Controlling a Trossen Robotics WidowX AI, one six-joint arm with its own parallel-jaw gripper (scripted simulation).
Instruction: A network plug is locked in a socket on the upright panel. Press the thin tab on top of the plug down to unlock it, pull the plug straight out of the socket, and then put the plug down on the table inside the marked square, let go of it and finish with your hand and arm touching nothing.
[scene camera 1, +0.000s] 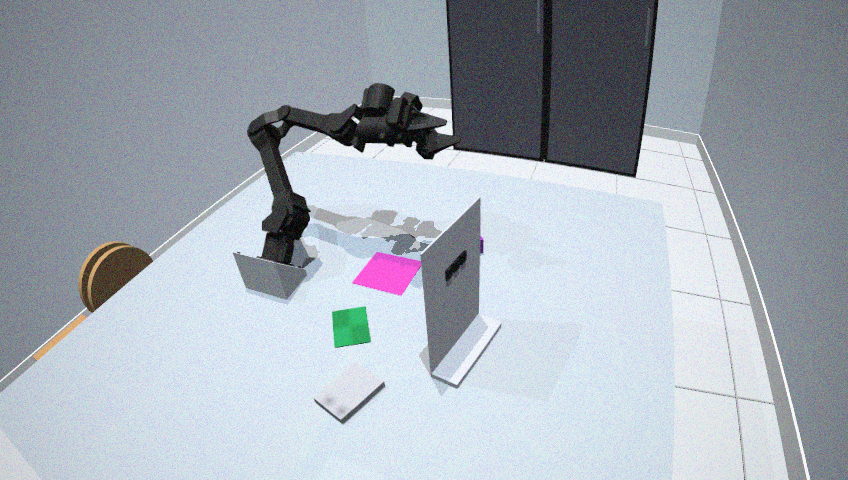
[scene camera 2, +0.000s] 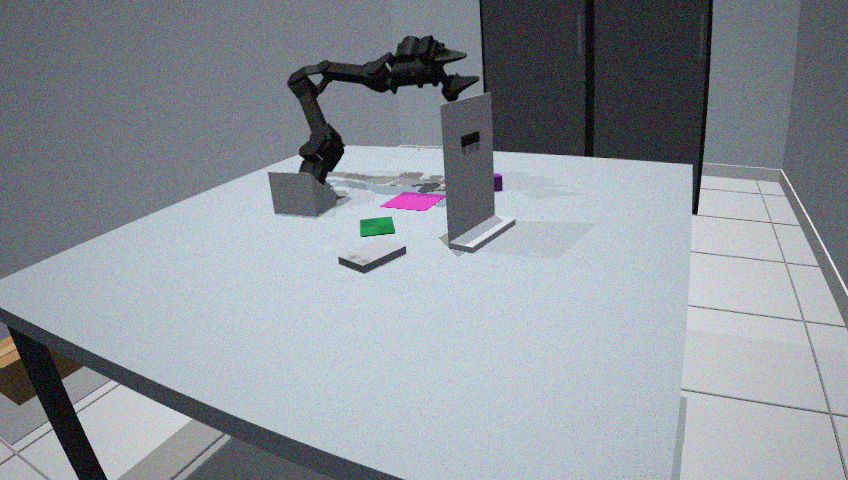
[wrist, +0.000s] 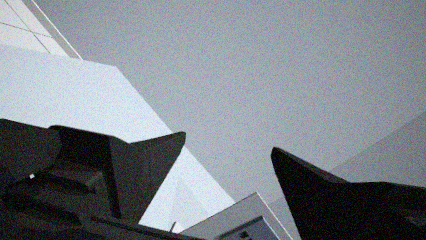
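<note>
My gripper is open and holds nothing; I find it at (scene camera 1: 453, 131), at (scene camera 2: 473, 67) and at (wrist: 228, 144). There is also a flat grey slab (scene camera 1: 343, 397) (scene camera 2: 378, 252), though in the wrist view the slab is out of frame. A magenta square appears at (scene camera 1: 389, 273) and again at (scene camera 2: 406, 200). I can see a grey upright panel (scene camera 1: 457, 333) as well.
</note>
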